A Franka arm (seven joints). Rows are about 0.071 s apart.
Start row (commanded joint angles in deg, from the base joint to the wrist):
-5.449 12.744 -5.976 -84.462 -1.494 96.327 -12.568
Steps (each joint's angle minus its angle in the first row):
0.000 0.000 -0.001 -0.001 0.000 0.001 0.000
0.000 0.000 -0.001 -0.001 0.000 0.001 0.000
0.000 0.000 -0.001 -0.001 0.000 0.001 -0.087
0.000 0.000 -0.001 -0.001 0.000 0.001 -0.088
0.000 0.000 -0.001 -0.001 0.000 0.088 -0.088
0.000 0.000 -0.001 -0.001 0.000 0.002 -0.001
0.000 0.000 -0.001 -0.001 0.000 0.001 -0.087
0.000 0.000 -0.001 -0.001 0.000 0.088 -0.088
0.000 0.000 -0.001 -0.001 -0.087 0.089 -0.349
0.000 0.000 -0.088 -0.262 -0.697 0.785 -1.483
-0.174 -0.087 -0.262 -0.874 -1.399 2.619 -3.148
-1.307 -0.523 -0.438 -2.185 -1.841 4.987 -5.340
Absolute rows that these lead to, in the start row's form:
-5.449 12.744 -5.977 -84.463 -1.494 96.328 -12.568
-5.449 12.744 -5.977 -84.463 -1.494 96.328 -12.568
-5.449 12.744 -5.977 -84.463 -1.494 96.328 -12.655
-5.449 12.744 -5.977 -84.463 -1.494 96.328 -12.656
-5.449 12.744 -5.977 -84.463 -1.494 96.415 -12.656
-5.449 12.744 -5.977 -84.463 -1.494 96.329 -12.569
-5.449 12.744 -5.977 -84.463 -1.494 96.328 -12.655
-5.449 12.744 -5.977 -84.463 -1.494 96.415 -12.656
-5.449 12.744 -5.977 -84.463 -1.581 96.416 -12.917
-5.449 12.744 -6.064 -84.724 -2.191 97.112 -14.051
-5.623 12.657 -6.238 -85.336 -2.893 98.946 -15.716
-6.756 12.221 -6.414 -86.647 -3.335 101.314 -17.908

